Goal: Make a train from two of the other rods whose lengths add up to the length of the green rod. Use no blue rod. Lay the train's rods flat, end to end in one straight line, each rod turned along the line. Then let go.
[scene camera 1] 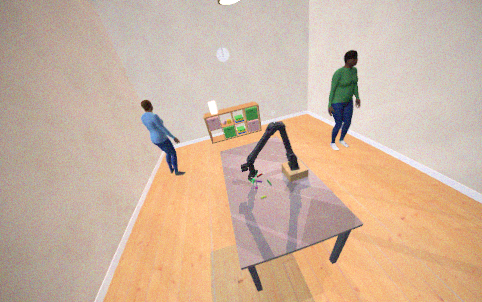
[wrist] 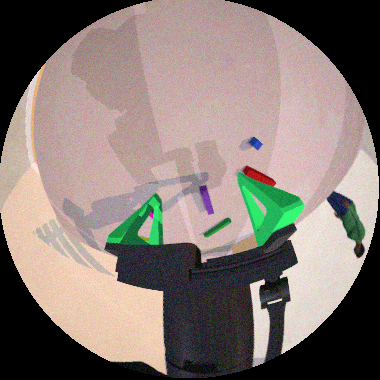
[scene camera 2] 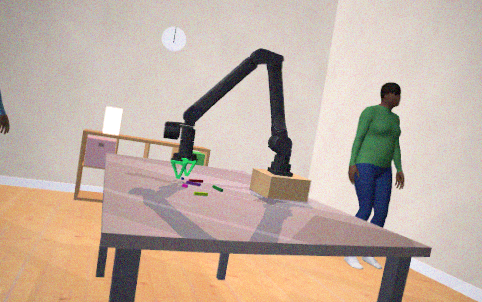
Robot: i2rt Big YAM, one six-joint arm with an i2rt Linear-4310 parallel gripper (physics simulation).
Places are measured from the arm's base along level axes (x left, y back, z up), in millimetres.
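Pixels of known places: gripper, fingertip midpoint: (scene camera 1: 254, 179) (wrist: 196, 186) (scene camera 2: 182, 177); arm's base, link origin: (scene camera 1: 293, 166) (scene camera 2: 279, 173).
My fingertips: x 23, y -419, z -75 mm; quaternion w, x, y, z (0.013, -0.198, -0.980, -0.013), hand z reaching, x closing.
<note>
Ahead of a thing's pixels: the offset from my fingertips to its top centre. Level surfaces: height alone.
My gripper (scene camera 1: 253, 179) (scene camera 2: 181, 175) (wrist: 196, 186) is open and empty, above the table beside the rods. The green rod {dz -11, dx +51, dy +145 mm} (scene camera 1: 269, 183) (scene camera 2: 217, 188) (wrist: 218, 228) lies flat, nearer the arm's base. The purple rod {dz -11, dx +14, dy +48 mm} (scene camera 2: 193, 183) (wrist: 206, 200) lies flat, seen between the fingers in the wrist view. The red rod {dz -11, dx -75, dy +65 mm} (scene camera 1: 259, 175) (scene camera 2: 196, 180) (wrist: 259, 176) lies by the right finger there. A short blue rod {dz -11, dx -84, dy +6 mm} (wrist: 256, 143) lies beyond it. A short magenta rod {dz -11, dx +99, dy +10 mm} (scene camera 2: 184, 186) (wrist: 151, 214) and a yellow-green rod {dz -11, dx +226, dy +62 mm} (scene camera 1: 263, 197) (scene camera 2: 201, 194) are partly hidden by the left finger in the wrist view. The rods lie apart.
The arm stands on a wooden block (scene camera 1: 295, 172) (scene camera 2: 281, 186) on the table {dz -21 mm} (scene camera 1: 300, 225) (scene camera 2: 150, 220). A person in green (scene camera 1: 344, 87) (scene camera 2: 380, 135) stands beyond the table's right side, another in blue (scene camera 1: 157, 130) at the left. A shelf unit (scene camera 2: 79, 167) stands behind.
</note>
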